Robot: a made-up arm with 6 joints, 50 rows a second.
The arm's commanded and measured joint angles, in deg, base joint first. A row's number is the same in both.
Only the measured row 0 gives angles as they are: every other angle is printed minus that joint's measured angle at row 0.
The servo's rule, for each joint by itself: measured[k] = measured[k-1] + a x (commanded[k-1-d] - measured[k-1]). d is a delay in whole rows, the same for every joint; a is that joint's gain. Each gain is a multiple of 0.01, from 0.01 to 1. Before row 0 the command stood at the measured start. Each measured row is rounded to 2 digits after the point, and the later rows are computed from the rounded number. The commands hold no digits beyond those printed.
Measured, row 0:
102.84, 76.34, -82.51, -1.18, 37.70, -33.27
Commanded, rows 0 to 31:
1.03, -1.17, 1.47, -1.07, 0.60, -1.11
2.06, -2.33, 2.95, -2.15, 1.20, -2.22
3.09, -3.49, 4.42, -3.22, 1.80, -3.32
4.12, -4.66, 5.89, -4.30, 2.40, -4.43
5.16, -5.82, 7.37, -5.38, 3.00, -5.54
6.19, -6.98, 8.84, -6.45, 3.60, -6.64
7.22, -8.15, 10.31, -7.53, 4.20, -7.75
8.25, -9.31, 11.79, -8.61, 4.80, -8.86
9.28, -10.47, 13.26, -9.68, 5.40, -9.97
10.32, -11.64, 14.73, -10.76, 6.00, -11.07
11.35, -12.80, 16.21, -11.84, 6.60, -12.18
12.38, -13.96, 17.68, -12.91, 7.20, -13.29
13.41, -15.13, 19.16, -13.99, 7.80, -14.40
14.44, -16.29, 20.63, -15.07, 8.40, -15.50
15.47, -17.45, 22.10, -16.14, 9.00, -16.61
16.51, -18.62, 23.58, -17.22, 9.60, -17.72
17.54, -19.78, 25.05, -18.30, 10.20, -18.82
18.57, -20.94, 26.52, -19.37, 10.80, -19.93
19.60, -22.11, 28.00, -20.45, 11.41, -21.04
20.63, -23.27, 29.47, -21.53, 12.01, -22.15
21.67, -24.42, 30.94, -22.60, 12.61, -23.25
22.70, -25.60, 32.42, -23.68, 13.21, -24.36
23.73, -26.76, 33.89, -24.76, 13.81, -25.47
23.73, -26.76, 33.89, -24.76, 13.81, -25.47
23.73, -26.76, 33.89, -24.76, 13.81, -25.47
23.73, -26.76, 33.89, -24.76, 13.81, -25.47
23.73, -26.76, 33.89, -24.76, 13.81, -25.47
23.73, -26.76, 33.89, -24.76, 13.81, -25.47
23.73, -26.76, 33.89, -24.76, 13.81, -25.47
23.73, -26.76, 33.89, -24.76, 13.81, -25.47
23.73, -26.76, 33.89, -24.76, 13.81, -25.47
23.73, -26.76, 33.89, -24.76, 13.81, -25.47
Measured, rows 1 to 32:
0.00, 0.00, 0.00, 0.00, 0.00, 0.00
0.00, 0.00, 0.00, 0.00, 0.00, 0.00
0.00, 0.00, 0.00, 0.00, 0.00, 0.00
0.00, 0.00, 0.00, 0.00, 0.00, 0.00
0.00, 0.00, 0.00, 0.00, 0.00, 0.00
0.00, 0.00, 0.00, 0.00, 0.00, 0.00
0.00, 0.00, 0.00, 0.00, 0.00, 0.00
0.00, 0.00, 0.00, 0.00, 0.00, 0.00
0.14, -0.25, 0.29, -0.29, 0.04, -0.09
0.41, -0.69, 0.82, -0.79, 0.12, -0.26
0.79, -1.28, 1.54, -1.45, 0.24, -0.50
1.26, -1.99, 2.41, -2.22, 0.39, -0.81
1.81, -2.79, 3.40, -3.07, 0.57, -1.19
2.42, -3.67, 4.49, -3.98, 0.78, -1.63
3.09, -4.61, 5.65, -4.94, 1.02, -2.12
3.81, -5.60, 6.88, -5.93, 1.28, -2.66
4.58, -6.62, 8.16, -6.94, 1.57, -3.24
5.38, -7.67, 9.47, -7.97, 1.88, -3.87
6.22, -8.75, 10.82, -9.01, 2.21, -4.53
7.08, -9.84, 12.19, -10.06, 2.56, -5.23
7.97, -10.95, 13.58, -11.12, 2.93, -5.96
8.88, -12.07, 14.99, -12.19, 3.31, -6.72
9.80, -13.20, 16.41, -13.26, 3.71, -7.51
10.74, -14.34, 17.84, -14.33, 4.12, -8.33
11.69, -15.48, 19.28, -15.40, 4.55, -9.17
12.65, -16.63, 20.73, -16.47, 4.99, -10.03
13.62, -17.78, 22.18, -17.54, 5.44, -10.91
14.60, -18.93, 23.64, -18.62, 5.90, -11.81
15.59, -20.08, 25.10, -19.69, 6.37, -12.73
16.59, -21.24, 26.56, -20.77, 6.85, -13.66
17.59, -22.40, 28.03, -21.85, 7.34, -14.60
18.45, -23.32, 29.20, -22.64, 7.79, -15.47
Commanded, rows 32 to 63:
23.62, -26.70, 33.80, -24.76, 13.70, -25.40
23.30, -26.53, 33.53, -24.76, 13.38, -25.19
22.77, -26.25, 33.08, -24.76, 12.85, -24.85
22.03, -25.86, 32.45, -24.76, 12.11, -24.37
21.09, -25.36, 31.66, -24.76, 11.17, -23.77
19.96, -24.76, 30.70, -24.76, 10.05, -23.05
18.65, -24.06, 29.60, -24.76, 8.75, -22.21
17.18, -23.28, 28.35, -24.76, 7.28, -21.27
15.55, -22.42, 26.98, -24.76, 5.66, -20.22
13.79, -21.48, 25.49, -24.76, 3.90, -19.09
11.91, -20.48, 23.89, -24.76, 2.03, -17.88
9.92, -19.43, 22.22, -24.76, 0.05, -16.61
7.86, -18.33, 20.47, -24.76, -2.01, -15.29
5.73, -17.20, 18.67, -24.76, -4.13, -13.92
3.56, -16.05, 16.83, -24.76, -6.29, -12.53
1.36, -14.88, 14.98, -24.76, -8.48, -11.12
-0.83, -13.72, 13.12, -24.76, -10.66, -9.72
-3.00, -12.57, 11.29, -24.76, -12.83, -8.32
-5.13, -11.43, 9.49, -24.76, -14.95, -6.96
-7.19, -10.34, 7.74, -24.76, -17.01, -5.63
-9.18, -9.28, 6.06, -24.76, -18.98, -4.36
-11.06, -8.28, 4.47, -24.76, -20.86, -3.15
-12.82, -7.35, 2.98, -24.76, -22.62, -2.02
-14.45, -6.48, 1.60, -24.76, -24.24, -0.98
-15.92, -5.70, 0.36, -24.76, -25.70, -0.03
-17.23, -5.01, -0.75, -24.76, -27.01, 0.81
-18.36, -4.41, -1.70, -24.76, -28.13, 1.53
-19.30, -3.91, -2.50, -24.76, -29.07, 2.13
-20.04, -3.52, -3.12, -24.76, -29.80, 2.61
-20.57, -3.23, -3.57, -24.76, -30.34, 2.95
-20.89, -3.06, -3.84, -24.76, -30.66, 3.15
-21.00, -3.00, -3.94, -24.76, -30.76, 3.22
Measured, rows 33 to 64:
19.19, -24.04, 30.14, -23.21, 8.21, -16.27
19.83, -24.61, 30.89, -23.63, 8.60, -17.01
20.38, -25.06, 31.49, -23.94, 8.96, -17.69
20.85, -25.42, 31.97, -24.16, 9.30, -18.31
21.25, -25.70, 32.35, -24.32, 9.62, -18.88
21.60, -25.92, 32.66, -24.44, 9.91, -19.41
21.90, -26.10, 32.91, -24.53, 10.18, -19.89
22.16, -26.24, 33.11, -24.59, 10.43, -20.34
22.36, -26.34, 33.25, -24.64, 10.66, -20.74
22.49, -26.38, 33.31, -24.67, 10.85, -21.10
22.53, -26.35, 33.26, -24.69, 10.99, -21.40
22.46, -26.25, 33.10, -24.71, 11.07, -21.64
22.27, -26.06, 32.81, -24.72, 11.08, -21.81
21.95, -25.79, 32.39, -24.73, 11.01, -21.91
21.49, -25.43, 31.83, -24.74, 10.85, -21.93
20.89, -24.98, 31.13, -24.75, 10.60, -21.88
20.14, -24.44, 30.30, -24.75, 10.25, -21.75
19.25, -23.82, 29.34, -24.75, 9.81, -21.54
18.22, -23.12, 28.25, -24.75, 9.27, -21.25
17.06, -22.35, 27.04, -24.75, 8.62, -20.88
15.77, -21.51, 25.73, -24.75, 7.88, -20.43
14.36, -20.60, 24.32, -24.75, 7.04, -19.91
12.85, -19.64, 22.82, -24.75, 6.11, -19.32
11.24, -18.64, 21.25, -24.75, 5.09, -18.66
9.55, -17.61, 19.62, -24.75, 3.99, -17.94
7.79, -16.55, 17.95, -24.75, 2.81, -17.17
5.98, -15.47, 16.26, -24.75, 1.57, -16.35
4.14, -14.39, 14.56, -24.75, 0.27, -15.49
2.28, -13.32, 12.86, -24.75, -1.08, -14.60
0.41, -12.26, 11.18, -24.75, -2.46, -13.68
-1.44, -11.23, 9.54, -24.75, -3.87, -12.75
-3.26, -10.23, 7.95, -24.75, -5.30, -11.81

